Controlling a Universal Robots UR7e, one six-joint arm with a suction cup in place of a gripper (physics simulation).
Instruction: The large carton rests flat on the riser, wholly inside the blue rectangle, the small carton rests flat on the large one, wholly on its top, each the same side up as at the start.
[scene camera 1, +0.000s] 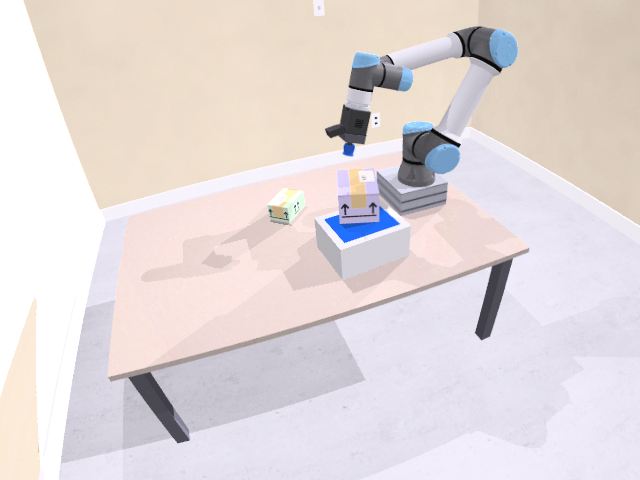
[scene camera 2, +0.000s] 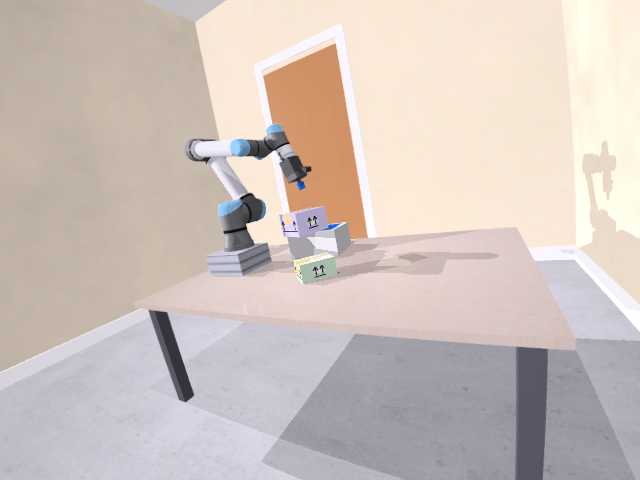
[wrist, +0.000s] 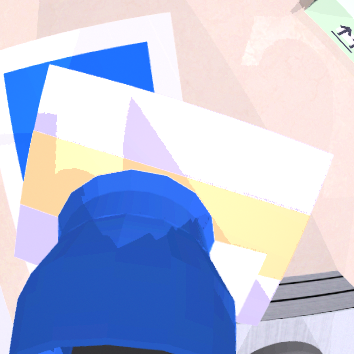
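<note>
The large lilac carton (scene camera 1: 357, 198) (scene camera 2: 310, 221) (wrist: 225, 145) sits upright on the white riser (scene camera 1: 374, 253) (scene camera 2: 341, 242) (wrist: 162, 50). It is turned relative to the blue rectangle (scene camera 1: 356, 232) (scene camera 2: 333, 226) (wrist: 105, 65) and extends past it and past the riser's edge on the arm-base side. The small green carton (scene camera 1: 286, 206) (scene camera 2: 318, 268) (wrist: 325, 12) stands upright on the table beside the riser, apart from it. My blue suction cup (scene camera 1: 348, 152) (scene camera 2: 301, 187) (wrist: 135, 200) is open, holds no carton and hangs in the air above the large carton, clear of it.
The arm's grey layered pedestal (scene camera 1: 423, 203) (scene camera 2: 227, 263) (wrist: 310, 290) stands close beside the large carton on the table (scene camera 1: 206, 310) (scene camera 2: 413, 299). The arm reaches over from there. Shadows of the arm lie across the table.
</note>
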